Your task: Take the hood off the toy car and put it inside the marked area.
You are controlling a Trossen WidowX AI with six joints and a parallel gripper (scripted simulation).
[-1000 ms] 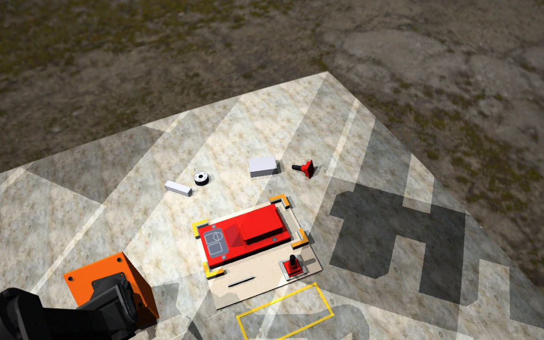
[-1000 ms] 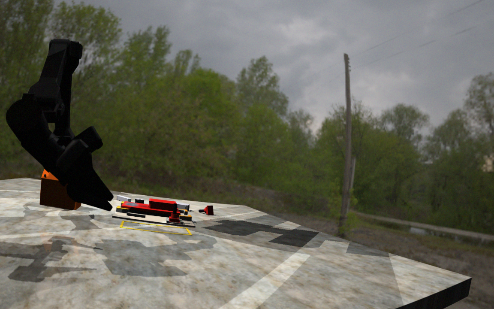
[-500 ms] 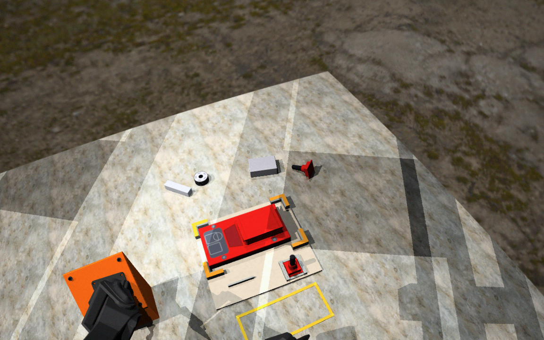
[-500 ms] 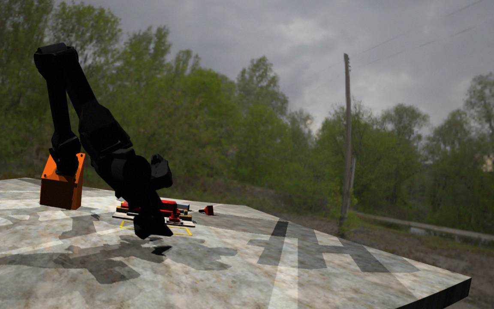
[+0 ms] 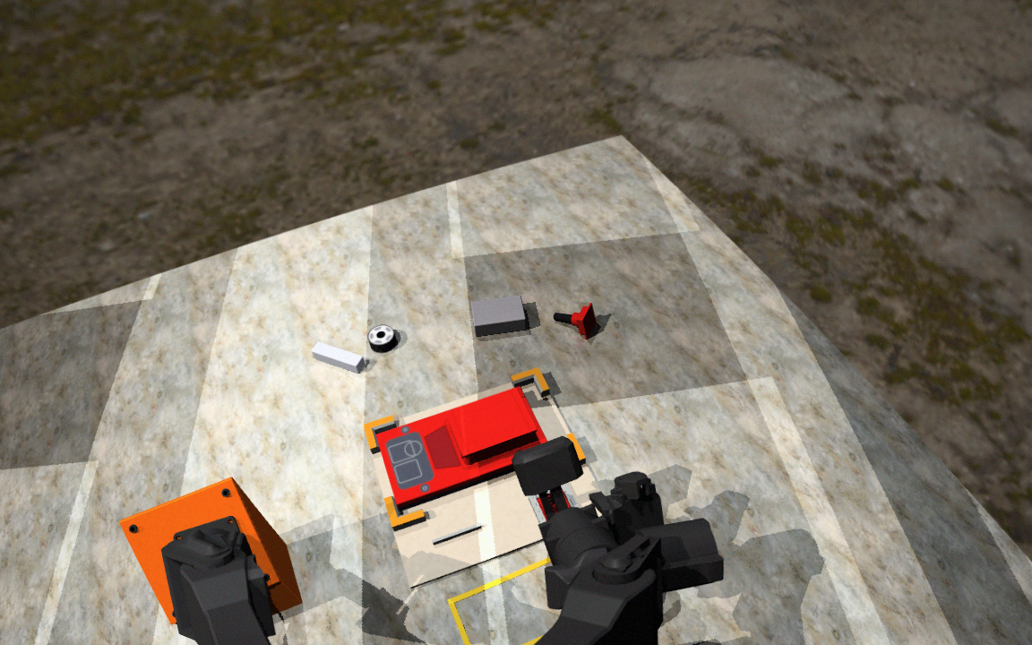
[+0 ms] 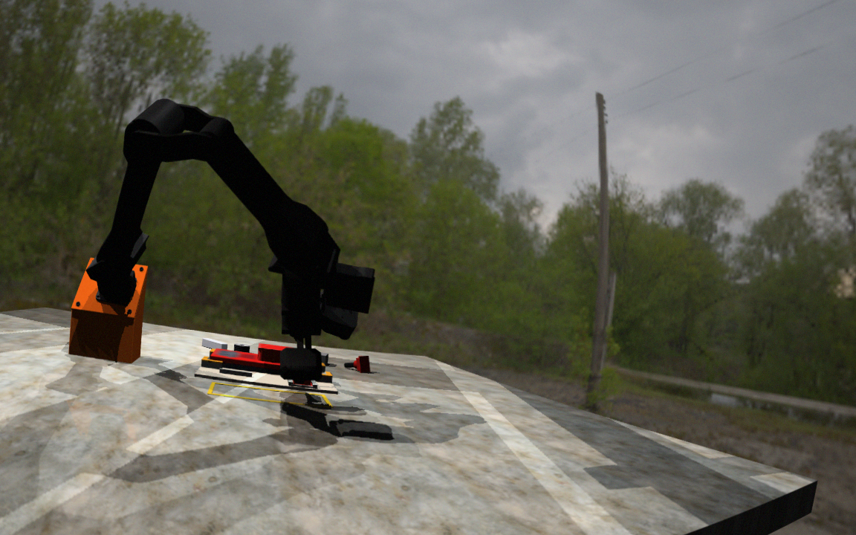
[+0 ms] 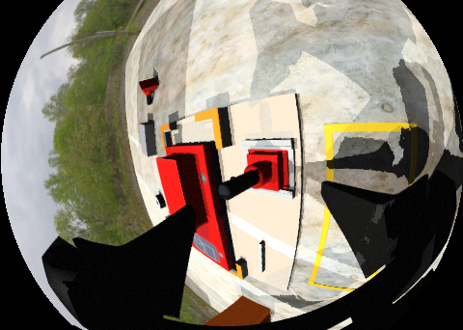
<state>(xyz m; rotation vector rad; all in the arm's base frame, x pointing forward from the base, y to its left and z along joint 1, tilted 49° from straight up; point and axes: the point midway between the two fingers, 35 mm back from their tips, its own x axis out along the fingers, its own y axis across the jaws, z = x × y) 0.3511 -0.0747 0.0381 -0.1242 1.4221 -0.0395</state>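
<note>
Now: gripper tip 2 cm past the red hood, 14 cm to the right of it and 1 cm above it. From my gripper tip the other things lie so: wheel (11 cm behind, 37 cm to the left, 4 cm below); then grey bar (18 cm behind, 36 cm to the left, 4 cm below).
</note>
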